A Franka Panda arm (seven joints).
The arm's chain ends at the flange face. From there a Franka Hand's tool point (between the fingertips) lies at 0.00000 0.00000 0.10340 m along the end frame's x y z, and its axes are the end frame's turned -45 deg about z.
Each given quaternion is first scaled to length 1.
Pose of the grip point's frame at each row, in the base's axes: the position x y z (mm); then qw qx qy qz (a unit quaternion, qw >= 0):
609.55, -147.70, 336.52, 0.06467, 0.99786, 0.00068, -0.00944
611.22, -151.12, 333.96, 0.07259, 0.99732, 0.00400, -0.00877
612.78, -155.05, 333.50, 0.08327, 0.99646, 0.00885, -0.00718
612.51, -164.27, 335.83, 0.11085, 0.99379, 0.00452, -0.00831
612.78, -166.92, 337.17, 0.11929, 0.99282, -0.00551, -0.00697
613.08, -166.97, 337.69, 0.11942, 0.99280, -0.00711, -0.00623
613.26, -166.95, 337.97, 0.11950, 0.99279, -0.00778, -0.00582
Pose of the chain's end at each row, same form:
611.49, -134.35, 439.04, 0.06336, 0.92216, -0.38124, 0.01603
612.97, -136.14, 436.25, 0.07042, 0.92293, -0.37796, 0.01968
614.11, -137.88, 435.46, 0.07968, 0.92400, -0.37315, 0.02523
614.11, -141.48, 436.67, 0.10559, 0.91987, -0.37613, 0.03474
614.35, -142.44, 437.62, 0.11288, 0.91514, -0.38503, 0.03921
614.53, -142.46, 438.13, 0.11271, 0.91451, -0.38650, 0.03994
614.65, -142.43, 438.41, 0.11263, 0.91424, -0.38711, 0.04035

